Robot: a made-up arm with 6 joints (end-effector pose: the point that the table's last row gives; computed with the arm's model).
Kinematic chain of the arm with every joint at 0, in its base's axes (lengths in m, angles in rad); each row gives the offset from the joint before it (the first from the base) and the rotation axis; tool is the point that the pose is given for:
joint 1: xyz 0 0 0.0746 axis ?
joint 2: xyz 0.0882 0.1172 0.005 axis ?
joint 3: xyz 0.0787 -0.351 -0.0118 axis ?
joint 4: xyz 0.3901 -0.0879 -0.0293 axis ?
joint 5: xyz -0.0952 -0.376 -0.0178 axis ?
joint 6: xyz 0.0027 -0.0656 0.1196 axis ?
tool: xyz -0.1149 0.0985 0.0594
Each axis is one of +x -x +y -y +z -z.
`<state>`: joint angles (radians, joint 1 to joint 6).
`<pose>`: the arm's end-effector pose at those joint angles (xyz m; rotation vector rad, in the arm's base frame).
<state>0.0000 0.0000 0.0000 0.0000 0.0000 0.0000</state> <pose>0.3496 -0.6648 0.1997 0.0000 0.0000 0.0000</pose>
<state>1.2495 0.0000 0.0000 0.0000 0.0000 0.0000</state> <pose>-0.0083 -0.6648 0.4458 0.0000 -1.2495 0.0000</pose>
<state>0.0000 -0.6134 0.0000 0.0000 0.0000 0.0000</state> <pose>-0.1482 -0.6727 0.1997 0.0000 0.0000 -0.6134</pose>
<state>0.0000 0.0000 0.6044 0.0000 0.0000 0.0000</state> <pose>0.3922 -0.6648 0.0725 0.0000 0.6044 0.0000</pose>
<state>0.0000 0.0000 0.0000 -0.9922 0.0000 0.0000</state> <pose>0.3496 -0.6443 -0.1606 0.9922 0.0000 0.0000</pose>
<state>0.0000 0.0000 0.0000 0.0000 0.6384 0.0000</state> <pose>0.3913 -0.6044 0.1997 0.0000 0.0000 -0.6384</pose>
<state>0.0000 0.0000 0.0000 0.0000 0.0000 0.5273</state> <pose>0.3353 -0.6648 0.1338 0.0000 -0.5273 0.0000</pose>
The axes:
joint 1: -y
joint 2: +z
joint 3: +y
joint 4: -x
joint 5: -z
joint 6: -y

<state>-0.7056 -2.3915 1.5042 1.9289 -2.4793 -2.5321</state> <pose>-0.3278 0.0565 0.1404 0.0731 -1.1338 -2.6870</pose>
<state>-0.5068 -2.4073 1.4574 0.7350 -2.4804 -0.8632</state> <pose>-0.7391 0.2051 0.1953 1.2097 0.4397 0.8110</pose>
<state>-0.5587 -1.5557 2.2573 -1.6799 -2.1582 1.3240</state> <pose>-0.2325 0.6105 0.2925 -0.4420 -1.6733 -1.9595</pose>
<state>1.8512 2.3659 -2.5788 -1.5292 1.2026 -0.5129</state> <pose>-0.5620 0.5859 0.4898 -1.1395 1.1717 2.5594</pose>
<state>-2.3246 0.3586 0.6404 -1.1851 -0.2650 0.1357</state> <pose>-0.5151 -0.5438 0.0633 0.7117 2.4765 -1.3565</pose>
